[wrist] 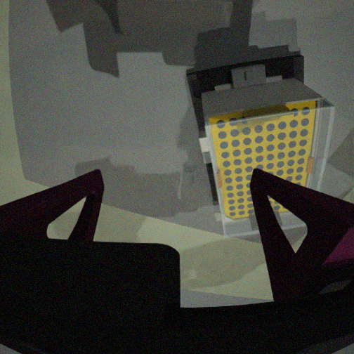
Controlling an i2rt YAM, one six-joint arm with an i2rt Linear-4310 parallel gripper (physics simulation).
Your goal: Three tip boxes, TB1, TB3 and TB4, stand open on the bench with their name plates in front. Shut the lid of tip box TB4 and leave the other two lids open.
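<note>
A tip box (265, 155) shows right of centre in the wrist view, with a yellow rack full of round holes, clear walls and small orange tabs at its sides. A dark frame with a grey catch (248, 75) shows at its upper end. No name plate can be read, so I cannot tell which box it is. The other two boxes do not show in this view. My gripper (176, 177) is open, with no thing between its fingertips. Its right fingertip overlaps the lower part of the tip box in the view; the left one is well to the left of it.
The grey bench surface (150, 125) carries dark shadows of the arm and gripper at the top and lower middle. A pale greenish band (160, 230) crosses below the grey area and runs along the left edge. A dark shape lies at the right edge beside the box.
</note>
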